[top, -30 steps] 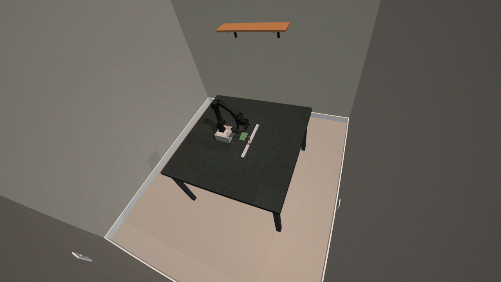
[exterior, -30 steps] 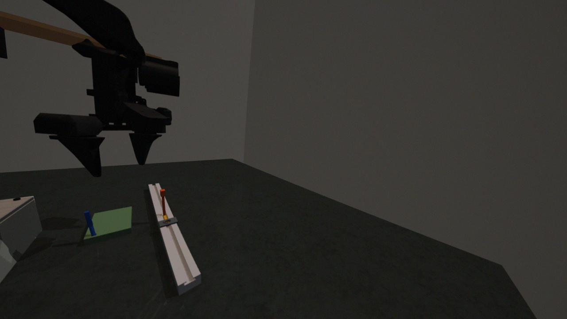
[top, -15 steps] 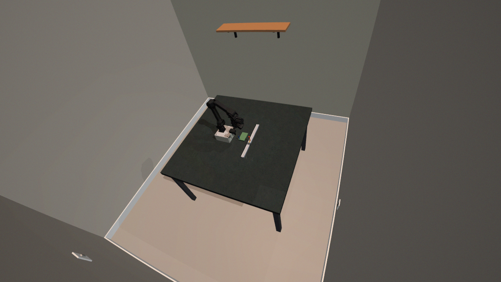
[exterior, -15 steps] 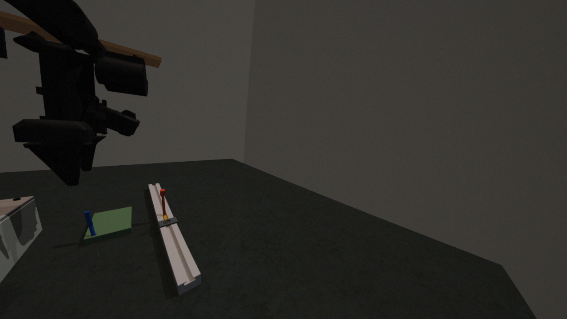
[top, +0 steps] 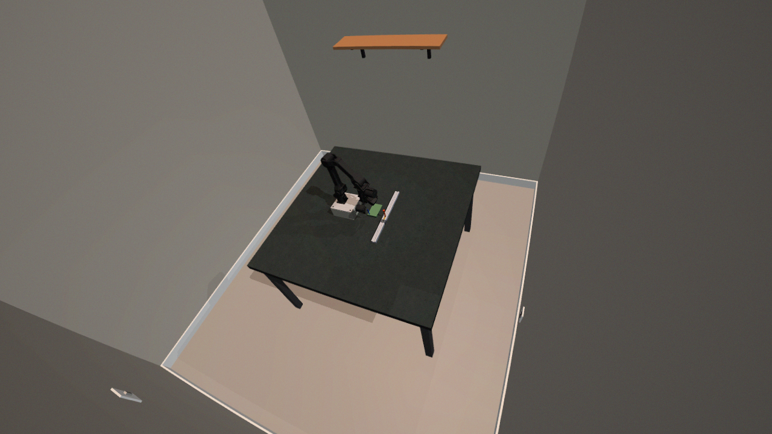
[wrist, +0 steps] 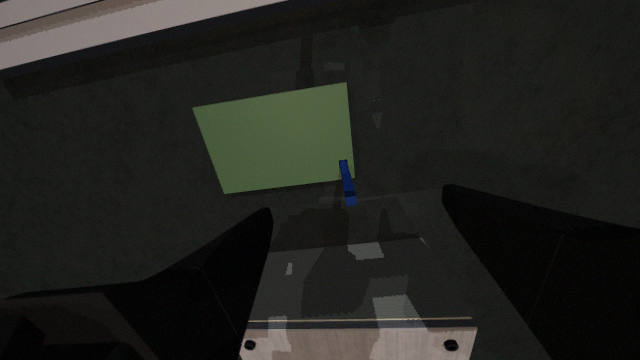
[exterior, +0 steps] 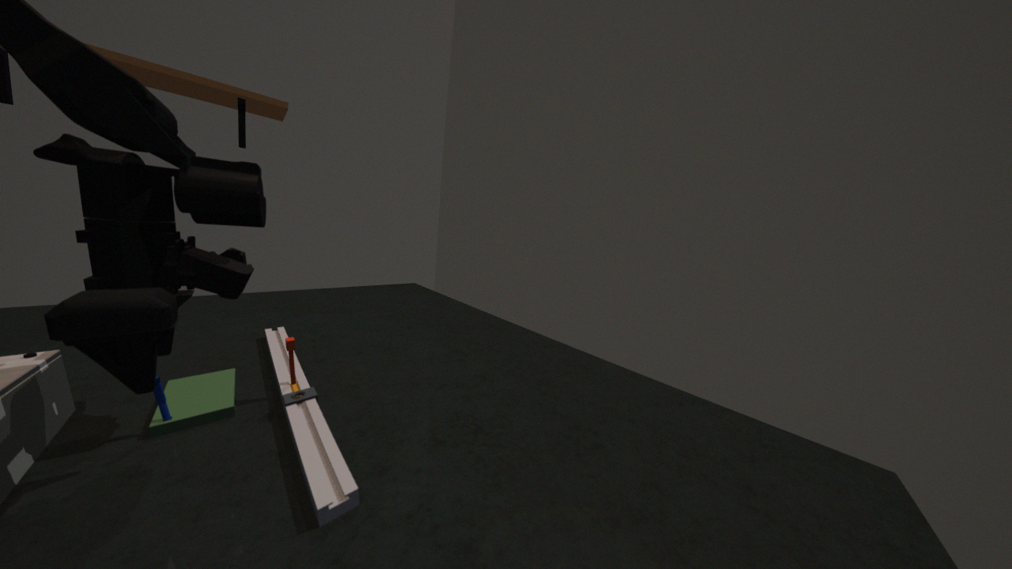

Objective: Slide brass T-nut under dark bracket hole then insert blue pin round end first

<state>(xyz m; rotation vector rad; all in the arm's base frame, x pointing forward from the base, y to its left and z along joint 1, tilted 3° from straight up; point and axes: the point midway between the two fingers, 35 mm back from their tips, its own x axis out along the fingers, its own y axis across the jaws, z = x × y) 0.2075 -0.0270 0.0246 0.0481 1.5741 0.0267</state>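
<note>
Right now my gripper tip is 5 cm above the blue pin. The rest, counted from my gripper tip: aluminum rail: 12 cm ahead, 1 cm to the right, 6 cm below; then brass T-nut: 12 cm ahead, 2 cm to the right, 3 cm below; then green tray: 1 cm ahead, 2 cm to the left, 7 cm below.
</note>
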